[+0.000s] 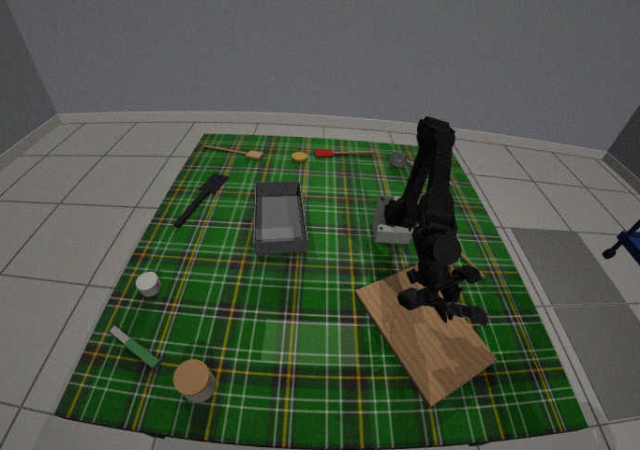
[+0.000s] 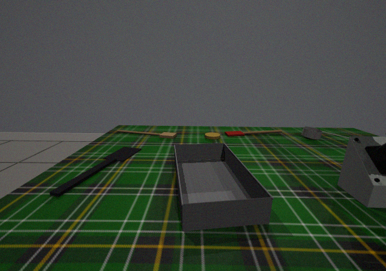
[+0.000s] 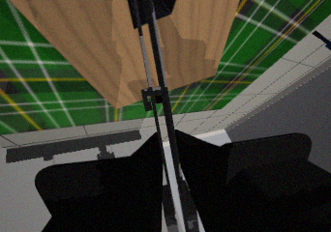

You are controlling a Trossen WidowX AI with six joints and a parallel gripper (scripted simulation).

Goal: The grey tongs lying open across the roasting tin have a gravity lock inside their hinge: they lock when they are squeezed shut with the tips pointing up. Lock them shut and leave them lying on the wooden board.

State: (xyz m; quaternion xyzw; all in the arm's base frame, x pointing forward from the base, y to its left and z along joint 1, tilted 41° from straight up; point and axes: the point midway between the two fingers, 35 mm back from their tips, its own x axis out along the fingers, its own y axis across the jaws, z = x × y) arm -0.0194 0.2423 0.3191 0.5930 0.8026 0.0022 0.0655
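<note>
The wooden board lies 14 cm below my gripper tip, 6 cm to the right of it and 1 cm behind it. The rest, counted from my gripper tip: grey roasting tin (47 cm to the right, 41 cm ahead, 12 cm below); then cork-lidded jar (57 cm ahead, 12 cm below, 9 cm to the left); then green-handled tool (77 cm ahead, 14 cm below).
</note>
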